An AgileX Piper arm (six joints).
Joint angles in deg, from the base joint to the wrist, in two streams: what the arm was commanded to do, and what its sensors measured. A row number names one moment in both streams.
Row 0, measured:
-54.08 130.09 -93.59 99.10 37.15 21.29
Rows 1 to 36, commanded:
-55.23 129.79 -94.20 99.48 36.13 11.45
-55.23 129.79 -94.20 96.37 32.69 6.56
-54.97 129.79 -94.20 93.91 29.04 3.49
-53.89 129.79 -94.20 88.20 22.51 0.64
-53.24 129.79 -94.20 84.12 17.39 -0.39
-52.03 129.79 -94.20 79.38 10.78 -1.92
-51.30 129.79 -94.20 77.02 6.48 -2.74
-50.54 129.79 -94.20 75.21 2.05 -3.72
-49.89 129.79 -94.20 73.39 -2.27 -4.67
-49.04 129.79 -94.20 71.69 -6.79 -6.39
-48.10 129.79 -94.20 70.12 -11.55 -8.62
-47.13 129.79 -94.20 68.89 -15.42 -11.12
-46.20 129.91 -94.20 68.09 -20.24 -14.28
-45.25 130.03 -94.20 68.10 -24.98 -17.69
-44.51 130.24 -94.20 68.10 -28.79 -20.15
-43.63 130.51 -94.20 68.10 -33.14 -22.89
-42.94 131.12 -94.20 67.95 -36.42 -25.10
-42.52 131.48 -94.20 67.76 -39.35 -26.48
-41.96 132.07 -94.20 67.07 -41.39 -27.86
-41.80 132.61 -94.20 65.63 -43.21 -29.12
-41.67 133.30 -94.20 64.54 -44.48 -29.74
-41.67 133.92 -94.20 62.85 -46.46 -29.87
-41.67 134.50 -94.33 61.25 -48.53 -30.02
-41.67 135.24 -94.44 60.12 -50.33 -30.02
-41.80 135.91 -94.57 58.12 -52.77 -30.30
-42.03 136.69 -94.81 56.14 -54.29 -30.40
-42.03 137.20 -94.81 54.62 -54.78 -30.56
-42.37 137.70 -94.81 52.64 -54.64 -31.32
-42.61 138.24 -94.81 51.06 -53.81 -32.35
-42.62 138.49 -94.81 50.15 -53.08 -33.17
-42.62 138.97 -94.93 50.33 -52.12 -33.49
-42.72 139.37 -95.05 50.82 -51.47 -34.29
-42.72 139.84 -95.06 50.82 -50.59 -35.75
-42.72 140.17 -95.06 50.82 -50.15 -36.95
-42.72 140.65 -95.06 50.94 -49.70 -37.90
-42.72 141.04 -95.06 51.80 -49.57 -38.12
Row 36, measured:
-42.57 139.91 -94.43 52.59 -50.16 -34.73
